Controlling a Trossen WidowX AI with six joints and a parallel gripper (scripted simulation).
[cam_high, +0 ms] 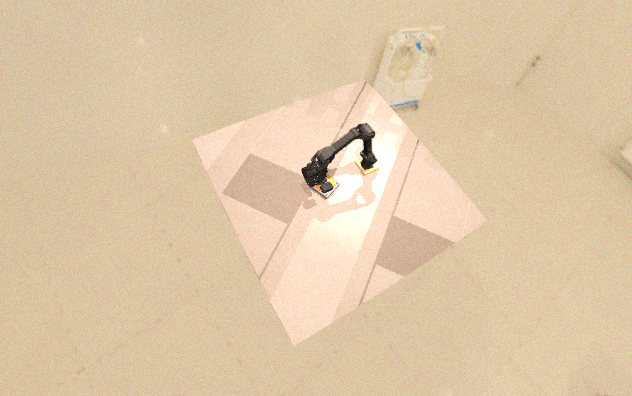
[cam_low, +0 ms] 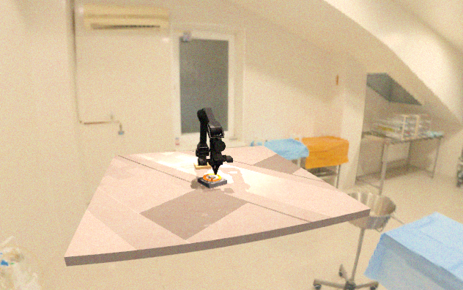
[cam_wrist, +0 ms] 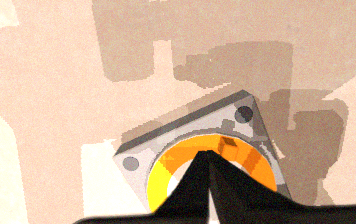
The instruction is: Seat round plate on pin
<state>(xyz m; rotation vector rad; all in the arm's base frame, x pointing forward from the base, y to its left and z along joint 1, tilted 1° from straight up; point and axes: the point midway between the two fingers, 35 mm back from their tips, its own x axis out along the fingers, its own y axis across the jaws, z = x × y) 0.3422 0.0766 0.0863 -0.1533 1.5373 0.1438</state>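
Right now the square grey base is 5 cm behind my gripper tip, 2 cm to the right of it and 4 cm below it.
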